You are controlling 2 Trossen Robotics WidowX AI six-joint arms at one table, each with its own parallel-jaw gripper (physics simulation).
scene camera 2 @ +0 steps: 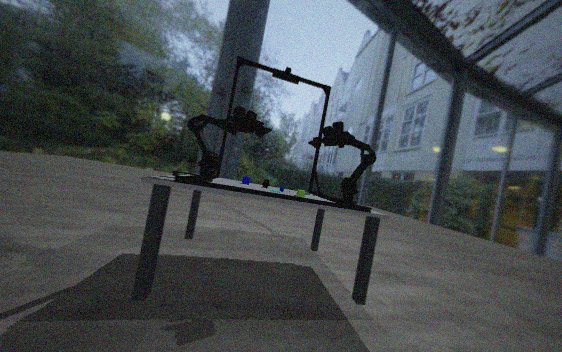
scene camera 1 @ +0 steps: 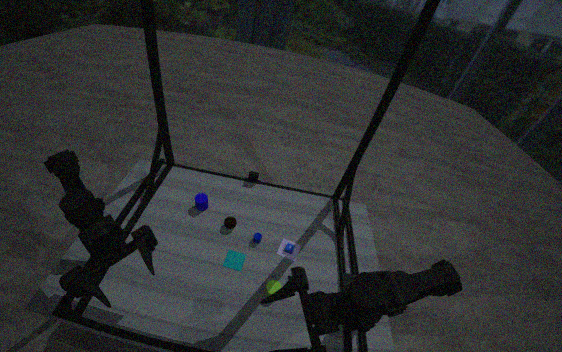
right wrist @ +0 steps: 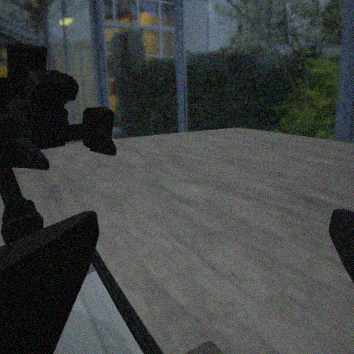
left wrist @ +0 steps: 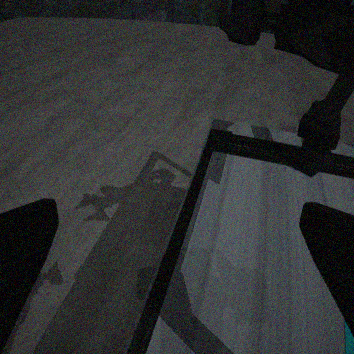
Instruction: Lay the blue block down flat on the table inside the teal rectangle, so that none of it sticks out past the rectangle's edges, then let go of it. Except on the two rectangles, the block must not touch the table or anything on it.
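Note:
The small blue block lies on the pale pinkish rectangle, right of the teal rectangle in scene camera 1. I cannot make the block out in scene camera 2. A corner of the teal rectangle shows in the left wrist view. My left gripper is open and empty, raised above the table and nearer the front than the block. My right gripper is open and empty, raised over the left side, far from the block.
A lime cylinder stands beside the left gripper's upper finger in scene camera 1. A small blue cylinder, a dark round object and a larger blue cylinder stand farther back. Black frame posts rise at the table's sides.

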